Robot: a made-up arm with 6 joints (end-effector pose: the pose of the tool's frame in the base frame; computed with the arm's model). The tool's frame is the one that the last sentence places. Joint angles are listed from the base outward.
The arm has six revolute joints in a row. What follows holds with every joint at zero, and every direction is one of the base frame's. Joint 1 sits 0.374 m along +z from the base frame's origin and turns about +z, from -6.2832 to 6.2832 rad. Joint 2 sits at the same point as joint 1 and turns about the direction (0, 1, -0.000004), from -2.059 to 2.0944 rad. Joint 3 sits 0.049 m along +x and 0.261 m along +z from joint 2 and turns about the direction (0, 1, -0.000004), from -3.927 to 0.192 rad. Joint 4 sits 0.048 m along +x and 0.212 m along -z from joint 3 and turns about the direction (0, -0.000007, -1), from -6.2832 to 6.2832 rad. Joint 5 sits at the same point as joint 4 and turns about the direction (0, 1, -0.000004), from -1.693 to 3.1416 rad. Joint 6 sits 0.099 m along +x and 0.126 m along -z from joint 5 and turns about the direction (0, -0.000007, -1), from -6.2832 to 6.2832 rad. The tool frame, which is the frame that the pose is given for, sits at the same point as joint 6; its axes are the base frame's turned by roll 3.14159, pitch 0 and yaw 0 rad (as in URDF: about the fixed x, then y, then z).
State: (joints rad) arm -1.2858 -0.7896 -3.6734 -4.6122 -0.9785 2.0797
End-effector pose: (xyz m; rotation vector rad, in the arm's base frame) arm -0.2518 0.2938 0.6110 -0.4195 -1.2843 0.0644
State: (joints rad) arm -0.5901 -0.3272 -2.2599 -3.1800 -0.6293 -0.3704
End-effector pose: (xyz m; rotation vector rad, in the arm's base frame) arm 0.1523 -0.1091 0.7983 0.1364 1.2222 -0.8826
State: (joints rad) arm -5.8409 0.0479 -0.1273 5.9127 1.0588 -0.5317
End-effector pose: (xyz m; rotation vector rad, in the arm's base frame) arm 0.0826 0.0145 0.2727 2.0774 1.6256 -1.3959
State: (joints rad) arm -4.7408 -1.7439 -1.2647 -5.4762 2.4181 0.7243
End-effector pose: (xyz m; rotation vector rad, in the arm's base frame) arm -0.1189 -0.1775 0.5507 -1.7558 -1.7886 0.0906
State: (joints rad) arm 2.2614 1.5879 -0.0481 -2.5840 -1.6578 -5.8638
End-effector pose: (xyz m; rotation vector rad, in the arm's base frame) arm -0.1472 0.0810 0.3686 -0.5148 -0.5554 2.5568
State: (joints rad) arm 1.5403 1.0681 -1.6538 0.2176 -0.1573 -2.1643
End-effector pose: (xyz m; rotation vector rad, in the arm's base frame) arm 0.0426 0.5643 0.2793 -0.4624 2.7353 1.0430
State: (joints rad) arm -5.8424 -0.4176 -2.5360 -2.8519 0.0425 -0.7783
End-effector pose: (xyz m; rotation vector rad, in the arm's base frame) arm 0.0282 0.0429 0.9607 -0.0552 0.1371 -0.0489
